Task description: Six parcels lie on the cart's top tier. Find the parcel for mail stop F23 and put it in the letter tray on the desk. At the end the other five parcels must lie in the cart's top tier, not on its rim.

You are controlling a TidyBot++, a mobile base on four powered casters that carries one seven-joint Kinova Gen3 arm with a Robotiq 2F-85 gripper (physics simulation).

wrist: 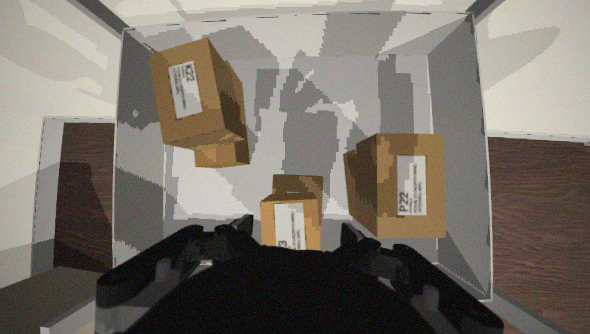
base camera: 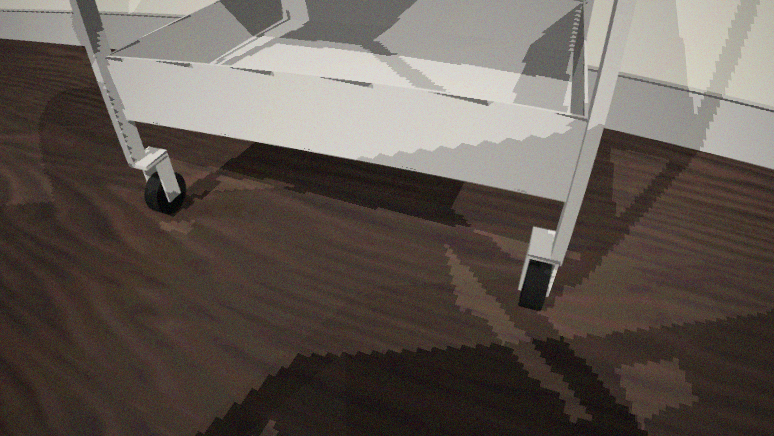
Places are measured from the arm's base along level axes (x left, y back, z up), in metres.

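Pixels of known places: gripper, fingertip midpoint: (wrist: 296, 228).
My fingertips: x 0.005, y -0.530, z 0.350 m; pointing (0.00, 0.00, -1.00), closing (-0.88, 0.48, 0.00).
For each thing: its top centre in the pictures, then the offset to it from my fingertips. "*": a spot on its surface instead. Level surfaces: height alone.
- F23 parcel, middle of its top: (wrist: 290, 233) dy -0.004, dx +0.004, dz +0.016 m
- cart's top tier, surface spot: (wrist: 462, 150) * dy +0.011, dx -0.224, dz -0.042 m
- K22 parcel, middle of its top: (wrist: 184, 89) dy -0.161, dx +0.040, dz +0.018 m
- P22 parcel, middle of its top: (wrist: 411, 185) dy +0.001, dx -0.109, dz +0.016 m
- cart's lower tier, surface spot: (base camera: 324, 119) * dy +0.090, dx +0.018, dz -0.583 m
- wooden floor, its level: dz -0.746 m
In the wrist view, the F23 parcel (wrist: 290, 215) is upright at the near middle of the cart's top tier (wrist: 462, 150). My gripper hides part of its label; the 3 shows. Another parcel (wrist: 298, 184) shows partly behind and below it. The K22 parcel (wrist: 207, 125) is at the far left, slightly turned, with another parcel (wrist: 220, 157) partly under or beside it. The P22 parcel (wrist: 435, 185) stands at the right; I cannot tell whether another lies below it. My gripper (wrist: 296, 228) is open and empty above the near side, its fingertips left and right of the F23 parcel. The letter tray does not show.
The base camera shows the cart's lower tier (base camera: 324, 119), two legs and black casters (base camera: 165, 192) (base camera: 536, 284) on the wooden floor (base camera: 270, 281). A pale wall stands behind. In the wrist view, a grey-brown surface (wrist: 45, 290) is at the lower left, beside the cart.
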